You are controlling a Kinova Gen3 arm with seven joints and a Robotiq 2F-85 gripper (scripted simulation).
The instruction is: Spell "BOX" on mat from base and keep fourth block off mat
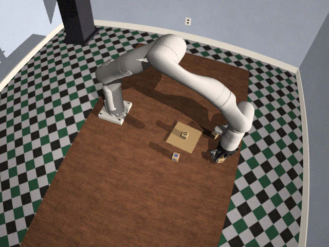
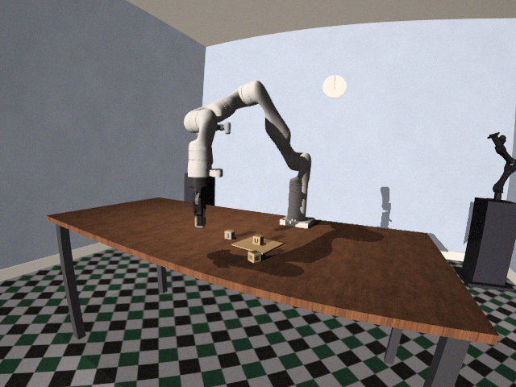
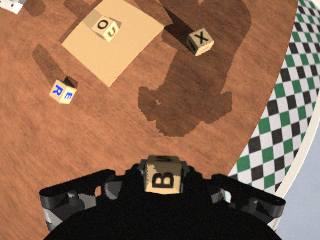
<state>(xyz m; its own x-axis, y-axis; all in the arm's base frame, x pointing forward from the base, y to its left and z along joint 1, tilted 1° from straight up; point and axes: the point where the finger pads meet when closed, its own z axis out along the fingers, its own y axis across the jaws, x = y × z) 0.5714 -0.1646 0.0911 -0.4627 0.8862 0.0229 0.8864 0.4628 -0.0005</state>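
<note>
The tan mat lies 180 mm behind my hand, 130 mm to the left of it and 110 mm below it.
</note>
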